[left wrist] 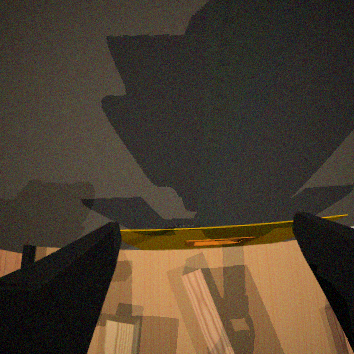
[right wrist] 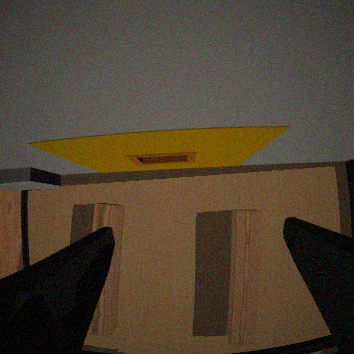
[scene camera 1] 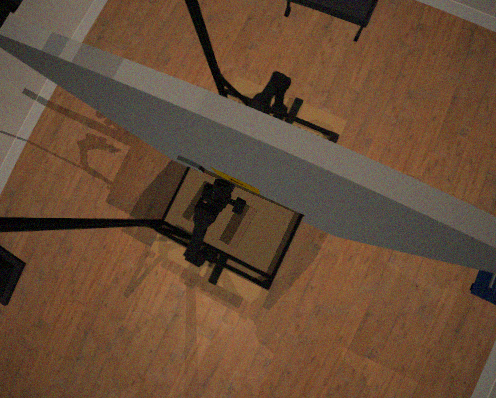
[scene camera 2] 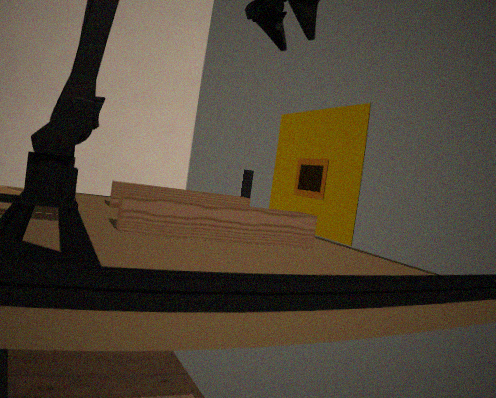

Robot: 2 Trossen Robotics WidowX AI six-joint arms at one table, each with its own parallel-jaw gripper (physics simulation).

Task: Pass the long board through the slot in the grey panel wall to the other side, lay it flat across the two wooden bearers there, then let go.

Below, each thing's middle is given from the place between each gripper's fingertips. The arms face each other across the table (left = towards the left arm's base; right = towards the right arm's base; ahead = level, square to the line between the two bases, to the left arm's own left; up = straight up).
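Looking at the slot [scene camera 2: 311,174], I find it 4 cm behind my right hand, 11 cm to the left of it and 21 cm below it.
My left hand, for its part, is 50 mm to the left of the slot and 40 mm past it, and it is 240 mm above it.
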